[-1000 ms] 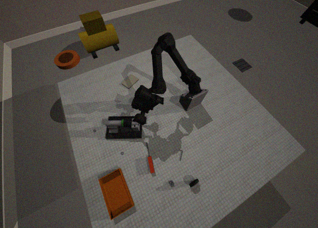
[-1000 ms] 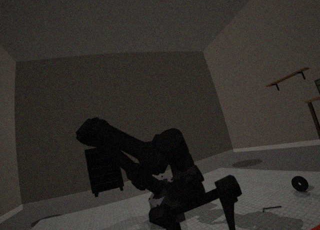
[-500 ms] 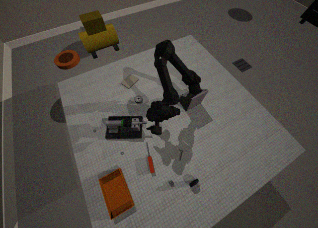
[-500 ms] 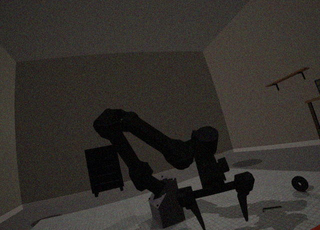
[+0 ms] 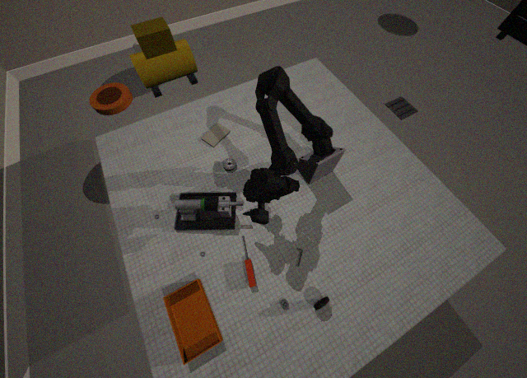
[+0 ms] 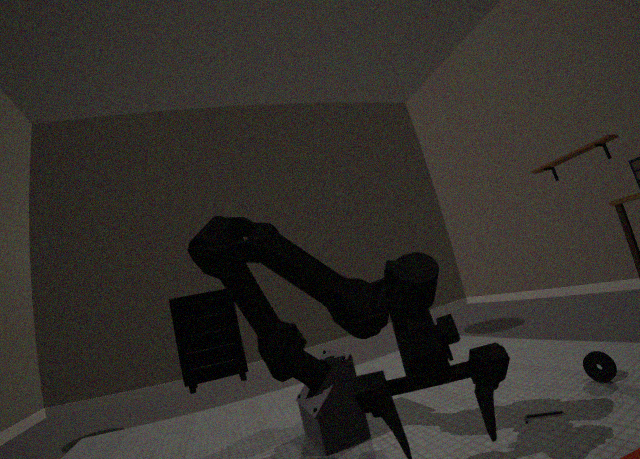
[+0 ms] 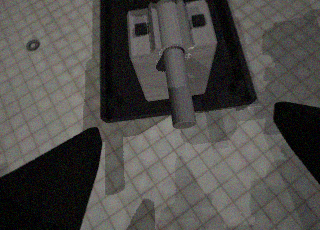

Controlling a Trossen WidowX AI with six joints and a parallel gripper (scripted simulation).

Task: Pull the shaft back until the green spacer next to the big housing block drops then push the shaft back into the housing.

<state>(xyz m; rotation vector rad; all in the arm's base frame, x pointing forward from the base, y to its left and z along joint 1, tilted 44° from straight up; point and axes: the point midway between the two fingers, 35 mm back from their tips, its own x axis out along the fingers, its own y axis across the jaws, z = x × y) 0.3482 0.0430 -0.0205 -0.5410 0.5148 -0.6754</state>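
My gripper tip is 80 mm short of the grey shaft, 40 mm to the left of it and 20 mm above it. From my gripper tip the other things lie so: dark spacer (100 mm ahead, 50 mm to the right, 20 mm below); green spacer (130 mm ahead, 70 mm to the right, 20 mm below); orange tray (310 mm ahead, 260 mm to the left, 90 mm below).
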